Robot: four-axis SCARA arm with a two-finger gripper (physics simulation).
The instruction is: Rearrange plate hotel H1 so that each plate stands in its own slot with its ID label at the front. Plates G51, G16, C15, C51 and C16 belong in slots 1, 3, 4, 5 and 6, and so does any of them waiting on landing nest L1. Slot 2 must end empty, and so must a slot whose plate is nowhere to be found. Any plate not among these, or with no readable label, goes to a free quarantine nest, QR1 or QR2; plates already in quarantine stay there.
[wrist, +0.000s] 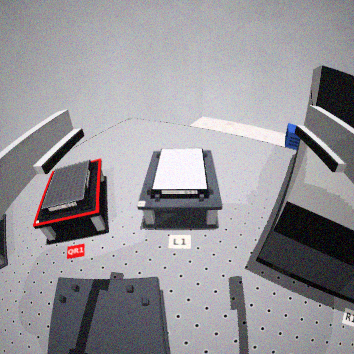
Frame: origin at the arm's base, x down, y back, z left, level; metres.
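Seen in the pictures: gripper, between the fingertips: [188, 111].
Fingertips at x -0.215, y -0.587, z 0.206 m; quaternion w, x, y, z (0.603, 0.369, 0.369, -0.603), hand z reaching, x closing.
Offsets run from my fingertips to a thing's top centre. "spot": to the spot under its first point.
My gripper [188, 111] is open and empty, its two fingers wide apart at the left and right of the view. Beyond and below the gap, a plate with a white top @(dx +0.139, dy -0.130, dz +0.084 m) [180, 170] lies on the dark landing nest L1 @(spot: dx +0.153, dy -0.091, dz +0.008 m) [213, 200]. Its front edge carries a label strip too blurred to read. A grey plate with a fine grid of wells @(spot: dx +0.138, dy +0.005, dz +0.228 m) [68, 185] lies on the red-rimmed quarantine nest QR1 @(spot: dx +0.156, dy -0.024, dz +0.180 m) [99, 192]; its front label is also unreadable. Hotel H1 does not show in this view, and QR2 cannot be made out.
A large dark-and-grey device @(spot: dx +0.136, dy -0.045, dz -0.133 m) [310, 250] marked R1 or RI, its tag cut off, stands at the right. A dark flat-topped stand [125, 320] and a narrow dark bar @(spot: dx +0.202, dy +0.024, dz -0.082 m) [238, 310] are at the bottom. A small blue object [292, 136] is behind the right finger. A dark edge shows at far left.
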